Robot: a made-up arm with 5 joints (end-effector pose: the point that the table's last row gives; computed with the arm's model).
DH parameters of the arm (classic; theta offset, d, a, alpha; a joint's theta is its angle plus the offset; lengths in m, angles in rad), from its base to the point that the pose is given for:
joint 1: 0 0.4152 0 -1.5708
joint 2: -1.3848 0 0.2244 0
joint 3: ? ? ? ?
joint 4: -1.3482 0 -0.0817 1.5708
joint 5: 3.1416 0.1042 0 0
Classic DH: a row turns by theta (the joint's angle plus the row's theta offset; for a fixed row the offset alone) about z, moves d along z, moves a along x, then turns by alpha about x.
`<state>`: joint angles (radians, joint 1 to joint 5).
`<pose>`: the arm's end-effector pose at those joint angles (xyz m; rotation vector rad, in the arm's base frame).
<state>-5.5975 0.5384 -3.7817 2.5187 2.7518</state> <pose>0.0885 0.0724 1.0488 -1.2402 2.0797 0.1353</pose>
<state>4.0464 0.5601 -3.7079 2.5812 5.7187</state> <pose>-0.0989 -0.1258 1.0388 1.7295 -1.9147 0.1272</pose>
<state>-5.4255 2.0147 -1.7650 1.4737 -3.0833</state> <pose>0.0340 0.0393 -0.2980 0.5687 -1.3463 0.7531</pose>
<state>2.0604 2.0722 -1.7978 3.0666 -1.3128</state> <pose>-0.0411 0.0771 -0.1245 0.0296 -0.2543 -2.3842</pose>
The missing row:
joint 3: -0.4087 0 -0.5163 0
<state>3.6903 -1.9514 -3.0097 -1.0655 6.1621</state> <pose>0.5354 0.3273 0.0158 -0.9498 2.7294 0.0791</pose>
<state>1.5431 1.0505 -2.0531 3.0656 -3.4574</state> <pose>0.0157 0.5671 0.2912 0.9162 -0.6840 1.1000</pose>
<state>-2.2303 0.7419 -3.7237 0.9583 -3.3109</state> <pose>-0.1257 -0.1621 1.1841 1.2028 0.7215 -2.0897</pose>
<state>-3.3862 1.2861 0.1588 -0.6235 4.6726</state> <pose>0.2741 -0.0684 0.1302 -1.5841 1.9470 -0.8745</pose>
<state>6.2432 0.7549 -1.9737 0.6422 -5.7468</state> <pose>0.8180 -0.0327 0.4380 -2.7659 0.8199 -0.8295</pose>
